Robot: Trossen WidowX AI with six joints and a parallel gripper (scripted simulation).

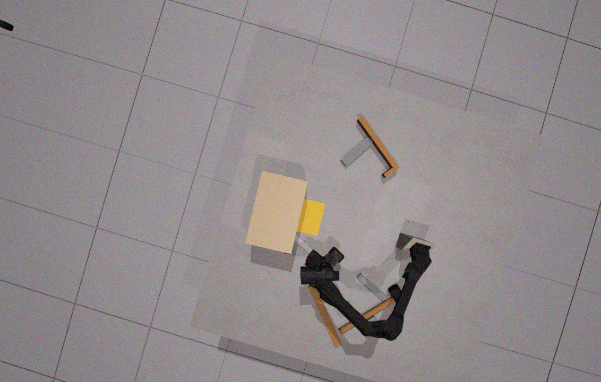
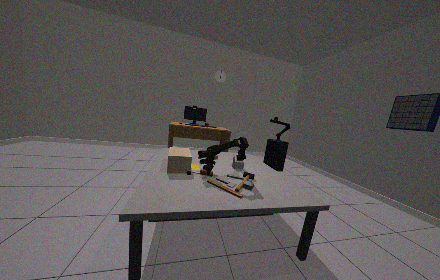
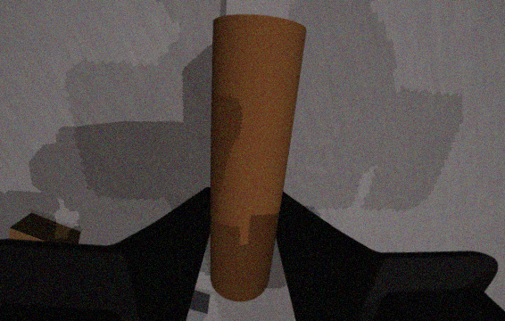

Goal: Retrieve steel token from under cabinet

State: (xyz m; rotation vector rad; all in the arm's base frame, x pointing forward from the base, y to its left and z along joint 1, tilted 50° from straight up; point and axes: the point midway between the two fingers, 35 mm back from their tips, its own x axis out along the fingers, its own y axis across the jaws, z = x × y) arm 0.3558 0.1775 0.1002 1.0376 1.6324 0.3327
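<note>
Now: the grey l-shaped bracket 130 mm behind my gripper tip and 140 mm to the left of it. The rest, counted from my gripper tip: grey block (280 mm behind, 210 mm to the left, 10 mm above); then wooden stick (70 mm behind, 230 mm to the left); then grey steel token (170 mm ahead, 140 mm to the right).
</note>
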